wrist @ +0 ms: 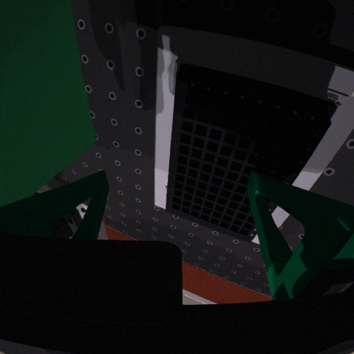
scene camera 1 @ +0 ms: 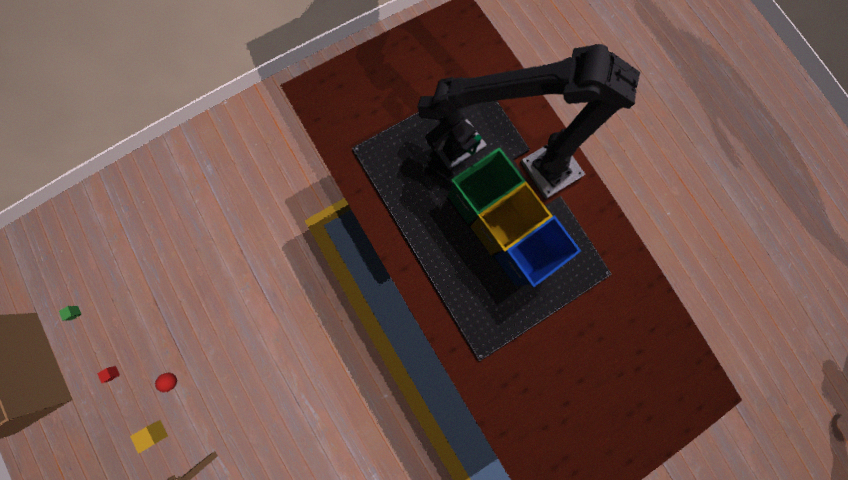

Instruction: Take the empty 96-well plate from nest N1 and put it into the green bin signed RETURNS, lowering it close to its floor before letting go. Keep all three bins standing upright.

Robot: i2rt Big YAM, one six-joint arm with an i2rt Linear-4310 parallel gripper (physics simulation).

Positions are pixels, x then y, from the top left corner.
green bin: wrist; scene camera 1
blue bin: scene camera 1 543, 251; not seen in the wrist view (out of frame)
same spot on green bin: (wrist: 53, 125) = (scene camera 1: 480, 172)
